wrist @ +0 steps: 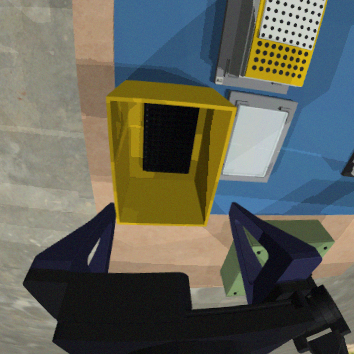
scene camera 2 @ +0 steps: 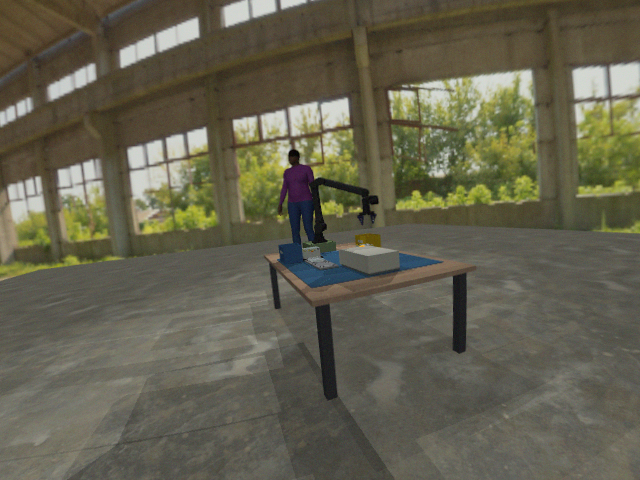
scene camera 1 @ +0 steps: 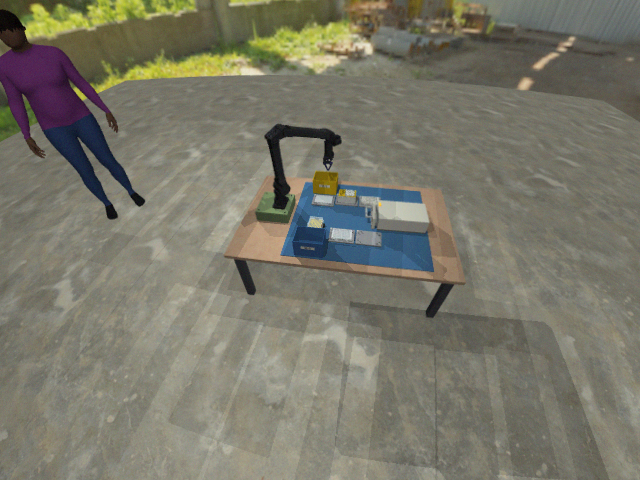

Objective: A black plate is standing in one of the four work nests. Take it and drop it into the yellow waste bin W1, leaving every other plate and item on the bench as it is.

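Frame: origin at the arm's base, x right, y ahead, z up, level; metres.
Seen in the pictures: gripper, fingertip midpoint: (wrist: 173, 207) (scene camera 2: 367, 224) (scene camera 1: 328, 166); arm's base, origin of the base link: (scene camera 2: 319, 242) (scene camera 1: 281, 203).
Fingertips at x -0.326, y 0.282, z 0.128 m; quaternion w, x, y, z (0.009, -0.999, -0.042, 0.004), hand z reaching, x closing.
Pixels of each thing's top centre, then the offset from my fingertips to it. Level surfaces: height alone.
- black plate, middle of its top: (wrist: 168, 140) dx +0.004, dy -0.023, dz -0.186 m
- yellow waste bin, middle of its top: (wrist: 166, 175) (scene camera 1: 325, 176) (scene camera 2: 367, 234) dx -0.002, dy -0.024, dz -0.085 m
- grey holder, middle of its top: (wrist: 253, 144) (scene camera 1: 323, 198) dx +0.151, dy -0.011, dz -0.185 m
- yellow tip box, middle of its top: (wrist: 290, 27) (scene camera 1: 347, 192) dx +0.117, dy +0.160, dz -0.128 m
- blue bin, middle of its top: (scene camera 1: 309, 234) (scene camera 2: 289, 244) dx +0.636, dy -0.004, dz -0.085 m
- white machine, middle of its top: (scene camera 2: 367, 249) (scene camera 1: 402, 210) dx +0.286, dy +0.552, dz -0.099 m
- blue mat, its level: dz -0.205 m
The black plate (wrist: 169, 140) lies inside the yellow waste bin (wrist: 162, 200) (scene camera 1: 325, 183) (scene camera 2: 368, 239), on its floor, in the wrist view. In the scene views the bin's walls hide the plate. The bin stands upright at the back left of the bench in the first scene view. My gripper (wrist: 173, 207) (scene camera 1: 327, 167) (scene camera 2: 366, 222) is open and empty. It hangs above the bin, apart from it and from the plate.
Beside the bin are a pale plate in a grey holder (wrist: 256, 142) and a yellow tip box (wrist: 282, 62) in a nest. A blue bin (scene camera 1: 309, 242), a white machine (scene camera 1: 403, 215) and more nests (scene camera 1: 368, 238) stand on the blue mat (scene camera 1: 403, 255). A person (scene camera 1: 51, 93) stands behind the bench.
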